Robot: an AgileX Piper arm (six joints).
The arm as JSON. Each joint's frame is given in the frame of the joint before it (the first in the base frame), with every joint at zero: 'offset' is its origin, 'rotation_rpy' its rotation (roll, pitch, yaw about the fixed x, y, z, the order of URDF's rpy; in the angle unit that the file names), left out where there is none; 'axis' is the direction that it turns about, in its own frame. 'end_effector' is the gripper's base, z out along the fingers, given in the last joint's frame.
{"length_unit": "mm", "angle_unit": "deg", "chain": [
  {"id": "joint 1", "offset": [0.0, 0.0, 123.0], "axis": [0.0, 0.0, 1.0]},
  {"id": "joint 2", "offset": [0.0, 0.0, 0.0], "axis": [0.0, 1.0, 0.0]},
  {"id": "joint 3", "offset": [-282.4, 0.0, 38.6], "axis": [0.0, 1.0, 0.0]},
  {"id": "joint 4", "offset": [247.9, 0.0, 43.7], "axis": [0.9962, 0.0, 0.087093]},
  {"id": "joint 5", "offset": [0.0, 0.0, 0.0], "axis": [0.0, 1.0, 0.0]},
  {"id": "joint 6", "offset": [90.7, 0.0, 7.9], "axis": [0.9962, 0.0, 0.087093]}
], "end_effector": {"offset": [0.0, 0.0, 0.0], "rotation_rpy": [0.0, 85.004, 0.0]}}
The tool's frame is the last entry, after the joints.
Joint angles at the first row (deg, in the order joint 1, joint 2, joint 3, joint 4, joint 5, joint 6):
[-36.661 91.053 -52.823 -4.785 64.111 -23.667]
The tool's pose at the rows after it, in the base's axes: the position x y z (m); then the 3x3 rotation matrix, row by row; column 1 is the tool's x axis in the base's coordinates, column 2 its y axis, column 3 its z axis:
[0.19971 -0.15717 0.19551], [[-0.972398 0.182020 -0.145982], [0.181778 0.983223 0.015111], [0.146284 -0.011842 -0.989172]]
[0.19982 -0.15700 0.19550], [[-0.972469 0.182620 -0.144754], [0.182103 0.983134 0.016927], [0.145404 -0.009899 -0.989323]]
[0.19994 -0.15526 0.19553], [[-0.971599 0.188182 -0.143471], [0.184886 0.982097 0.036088], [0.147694 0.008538 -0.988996]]
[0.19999 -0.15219 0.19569], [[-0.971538 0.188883 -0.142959], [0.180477 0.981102 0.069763], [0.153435 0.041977 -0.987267]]
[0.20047 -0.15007 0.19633], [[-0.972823 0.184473 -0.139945], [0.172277 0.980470 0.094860], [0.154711 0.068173 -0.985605]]
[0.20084 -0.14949 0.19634], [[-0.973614 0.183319 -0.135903], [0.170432 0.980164 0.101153], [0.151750 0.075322 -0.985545]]
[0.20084 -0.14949 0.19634], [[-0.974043 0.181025 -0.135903], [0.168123 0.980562 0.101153], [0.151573 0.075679 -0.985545]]
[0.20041 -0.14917 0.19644], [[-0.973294 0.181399 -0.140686], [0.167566 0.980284 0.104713], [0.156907 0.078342 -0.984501]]
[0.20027 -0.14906 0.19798], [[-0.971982 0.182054 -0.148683], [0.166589 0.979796 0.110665], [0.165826 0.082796 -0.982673]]
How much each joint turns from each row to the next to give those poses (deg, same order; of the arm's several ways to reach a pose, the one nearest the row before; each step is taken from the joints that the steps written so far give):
[-0.001 0.000 0.000 0.000 0.000 -0.090]
[0.001 -0.001 0.001 0.140 0.000 -0.043]
[-0.001 0.001 -0.001 1.048 0.565 -0.287]
[0.001 0.000 -0.001 1.750 1.100 -0.972]
[-0.002 0.000 -0.126 1.381 0.842 -1.032]
[0.002 -0.001 0.000 0.466 0.030 -0.307]
[0.000 0.000 0.000 0.000 0.000 -0.135]
[0.000 0.001 -0.002 0.000 0.348 0.000]
[0.001 0.000 -0.355 0.000 0.935 0.001]

